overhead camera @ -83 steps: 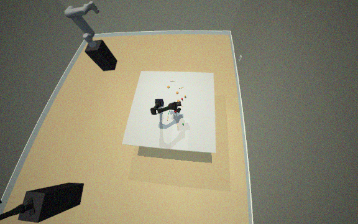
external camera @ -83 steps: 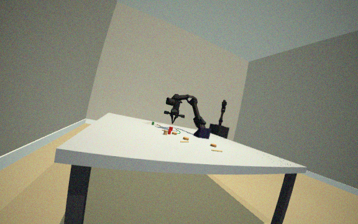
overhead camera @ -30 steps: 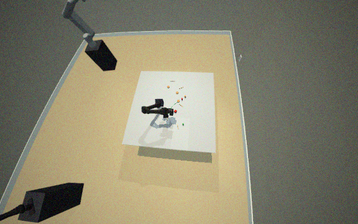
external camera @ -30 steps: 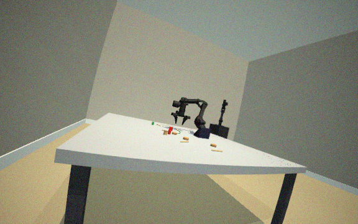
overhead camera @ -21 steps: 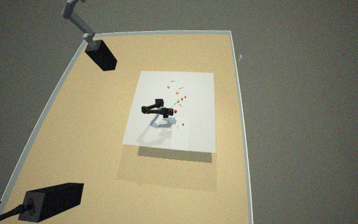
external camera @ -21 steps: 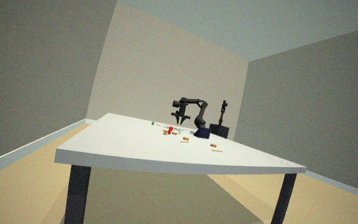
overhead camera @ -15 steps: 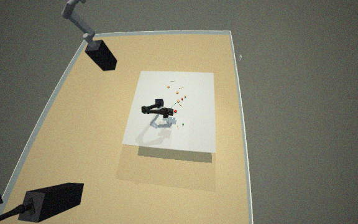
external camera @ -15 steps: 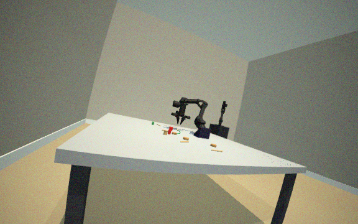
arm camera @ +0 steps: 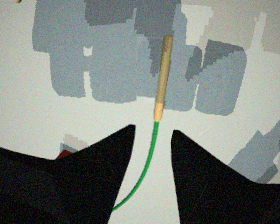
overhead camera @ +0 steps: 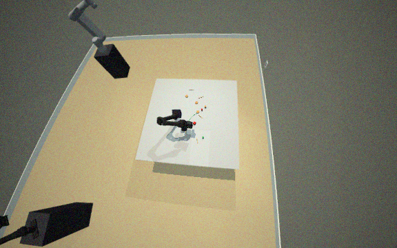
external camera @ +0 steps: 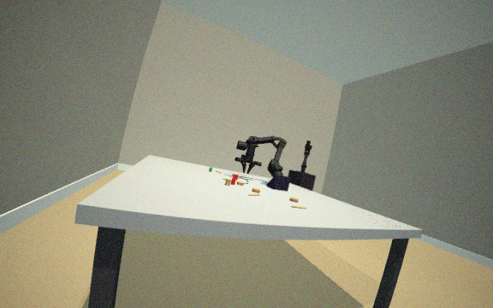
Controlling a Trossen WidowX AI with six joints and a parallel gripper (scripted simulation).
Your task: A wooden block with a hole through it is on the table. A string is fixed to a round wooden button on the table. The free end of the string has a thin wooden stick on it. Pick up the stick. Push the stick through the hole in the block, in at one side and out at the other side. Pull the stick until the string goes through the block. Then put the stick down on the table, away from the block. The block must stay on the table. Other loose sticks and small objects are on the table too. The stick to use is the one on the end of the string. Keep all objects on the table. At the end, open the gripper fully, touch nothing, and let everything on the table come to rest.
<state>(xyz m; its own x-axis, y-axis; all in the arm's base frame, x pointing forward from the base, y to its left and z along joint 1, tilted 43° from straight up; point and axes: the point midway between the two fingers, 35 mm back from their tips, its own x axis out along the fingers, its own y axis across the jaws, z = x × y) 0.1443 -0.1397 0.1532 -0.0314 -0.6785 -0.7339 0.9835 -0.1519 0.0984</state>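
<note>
Now: gripper tip 11 cm short of the red block, 7 cm to the right of it and 3 cm above it. Also, from my gripper tip: round wooden button (24 cm to the left, 16 cm ahead, 4 cm below); green object (21 cm ahead, 14 cm to the right, 3 cm below).
</note>
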